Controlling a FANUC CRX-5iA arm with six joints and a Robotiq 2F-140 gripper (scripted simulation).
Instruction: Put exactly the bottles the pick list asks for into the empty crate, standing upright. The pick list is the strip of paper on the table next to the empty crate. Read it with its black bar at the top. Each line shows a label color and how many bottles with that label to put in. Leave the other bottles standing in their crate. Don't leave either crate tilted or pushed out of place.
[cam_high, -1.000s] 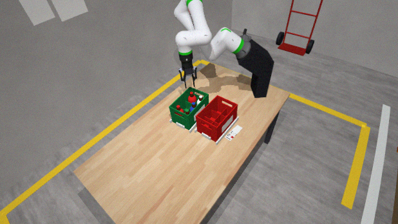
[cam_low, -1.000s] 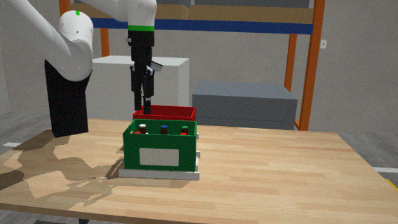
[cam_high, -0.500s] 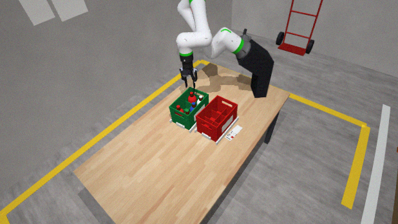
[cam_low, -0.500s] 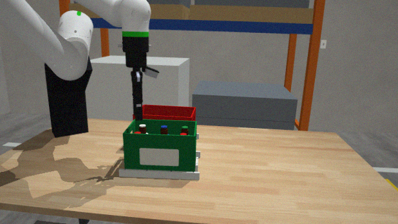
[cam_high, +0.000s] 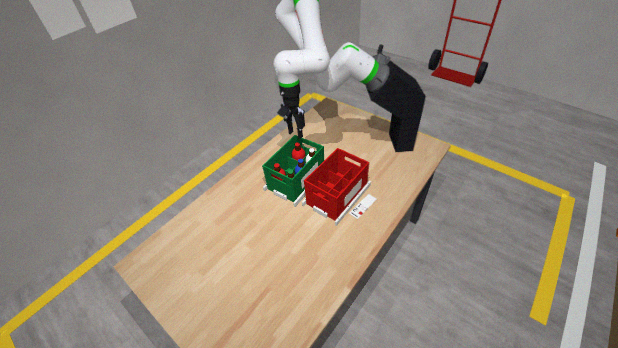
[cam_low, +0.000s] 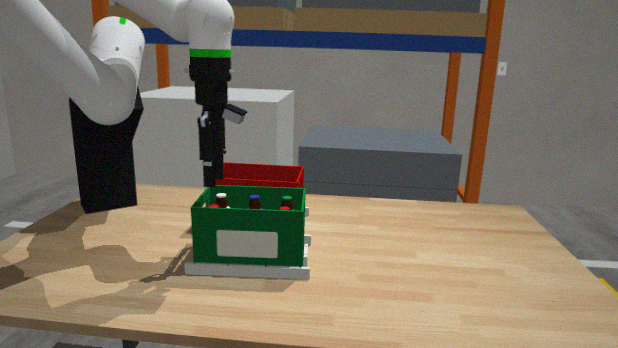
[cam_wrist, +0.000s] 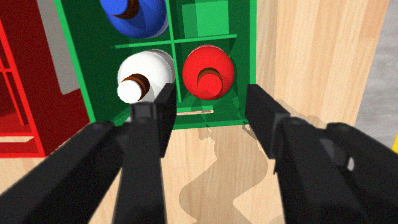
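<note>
My hand is 170 mm above the red-capped bottle. Also, from my hand: green crate: 170 mm below, 100 mm ahead, 20 mm to the left; blue-label bottle: 170 mm below, 100 mm ahead, 70 mm to the left; white-capped bottle: 170 mm below, 90 mm to the left, 20 mm ahead.
</note>
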